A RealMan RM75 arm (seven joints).
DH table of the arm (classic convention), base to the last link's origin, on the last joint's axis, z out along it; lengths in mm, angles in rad. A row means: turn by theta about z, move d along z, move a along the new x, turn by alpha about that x. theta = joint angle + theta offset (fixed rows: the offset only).
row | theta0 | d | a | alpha
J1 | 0 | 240.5 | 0 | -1.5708
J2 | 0 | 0 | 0 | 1.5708
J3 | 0 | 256 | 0 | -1.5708
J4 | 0 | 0 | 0 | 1.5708
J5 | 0 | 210 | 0 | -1.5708
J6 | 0 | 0 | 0 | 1.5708
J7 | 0 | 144 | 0 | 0
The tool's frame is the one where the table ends.
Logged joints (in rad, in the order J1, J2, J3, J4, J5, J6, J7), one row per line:
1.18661, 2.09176, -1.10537, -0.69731, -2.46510, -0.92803, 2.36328
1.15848, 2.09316, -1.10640, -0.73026, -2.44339, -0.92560, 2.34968
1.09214, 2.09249, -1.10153, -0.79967, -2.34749, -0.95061, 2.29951
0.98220, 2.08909, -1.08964, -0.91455, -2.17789, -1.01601, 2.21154
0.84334, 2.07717, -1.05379, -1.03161, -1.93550, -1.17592, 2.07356
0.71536, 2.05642, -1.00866, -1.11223, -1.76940, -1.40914, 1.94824
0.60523, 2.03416, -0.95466, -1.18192, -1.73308, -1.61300, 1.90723
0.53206, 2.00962, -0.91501, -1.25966, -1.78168, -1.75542, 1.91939
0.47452, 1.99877, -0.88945, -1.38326, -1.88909, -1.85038, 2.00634
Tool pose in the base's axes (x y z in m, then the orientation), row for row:
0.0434, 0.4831, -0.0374, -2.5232, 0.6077, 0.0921
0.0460, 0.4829, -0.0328, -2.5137, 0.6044, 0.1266
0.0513, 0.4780, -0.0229, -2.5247, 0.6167, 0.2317
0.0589, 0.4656, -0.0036, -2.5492, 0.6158, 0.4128
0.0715, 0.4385, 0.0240, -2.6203, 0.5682, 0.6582
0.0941, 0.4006, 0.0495, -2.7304, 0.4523, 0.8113
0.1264, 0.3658, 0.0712, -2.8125, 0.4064, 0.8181
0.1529, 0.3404, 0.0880, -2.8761, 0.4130, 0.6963
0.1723, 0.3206, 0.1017, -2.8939, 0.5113, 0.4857
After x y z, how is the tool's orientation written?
As a rotation vector, in radians.
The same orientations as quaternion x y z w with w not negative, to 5 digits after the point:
-0.93579, 0.22538, 0.03416, 0.26895
-0.93422, 0.22463, 0.04705, 0.27306
-0.93353, 0.22803, 0.08567, 0.26305
-0.93192, 0.22512, 0.15091, 0.24099
-0.93196, 0.20209, 0.23410, 0.18925
-0.93888, 0.15553, 0.27898, 0.12841
-0.94705, 0.13685, 0.27548, 0.09210
-0.95975, 0.13782, 0.23235, 0.07679
-0.96834, 0.17109, 0.16252, 0.08141

